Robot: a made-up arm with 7 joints.
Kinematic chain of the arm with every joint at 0, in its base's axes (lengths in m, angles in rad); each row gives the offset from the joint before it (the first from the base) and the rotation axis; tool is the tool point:
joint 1: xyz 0 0 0.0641 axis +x
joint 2: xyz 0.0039 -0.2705 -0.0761 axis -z
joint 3: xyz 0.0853 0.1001 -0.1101 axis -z
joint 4: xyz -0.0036 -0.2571 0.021 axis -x
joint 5: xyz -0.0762 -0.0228 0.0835 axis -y
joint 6: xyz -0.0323 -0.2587 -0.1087 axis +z
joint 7: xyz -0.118 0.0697 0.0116 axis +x
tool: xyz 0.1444 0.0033 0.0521
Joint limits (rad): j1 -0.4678..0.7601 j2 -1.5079..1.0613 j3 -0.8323..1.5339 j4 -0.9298..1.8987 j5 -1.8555..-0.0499 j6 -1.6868..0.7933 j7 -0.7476..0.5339
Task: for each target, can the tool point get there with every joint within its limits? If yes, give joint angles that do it. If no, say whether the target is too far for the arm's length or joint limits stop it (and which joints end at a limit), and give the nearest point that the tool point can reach.
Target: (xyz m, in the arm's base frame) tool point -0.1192 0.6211 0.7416
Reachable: no: joint limits stop it (at a limit: joint 1, joint 3, joint 5, joint 6, joint 7) | nearest point -0.0521 0.2543 0.1887 | short by 0.667 m
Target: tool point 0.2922 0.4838 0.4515
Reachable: no: joint limits stop it (at a limit: joint 1, joint 2, joint 3, joint 5, joint 6, joint 7) | nearest point 0.3281 0.2237 0.1343 | short by 0.412 m
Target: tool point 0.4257 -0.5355 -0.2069
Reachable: yes | joints 0.1842 -0.2418 -0.6085 -0.0580 -0.8274 -1.4091 -0.1574
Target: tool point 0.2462 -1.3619 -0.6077
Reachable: no: too far | nearest point 0.1190 -0.7806 -0.3210 | short by 0.660 m
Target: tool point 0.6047 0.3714 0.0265
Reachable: no: joint limits stop it (at a limit: joint 1, joint 3, joint 5, joint 6, joint 7) | nearest point 0.4433 0.2389 -0.0345 | short by 0.218 m
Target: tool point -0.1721 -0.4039 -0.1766
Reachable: yes | joints 0.5394 -1.0826 1.1617 0.9785 -0.2018 0.0504 -0.5836
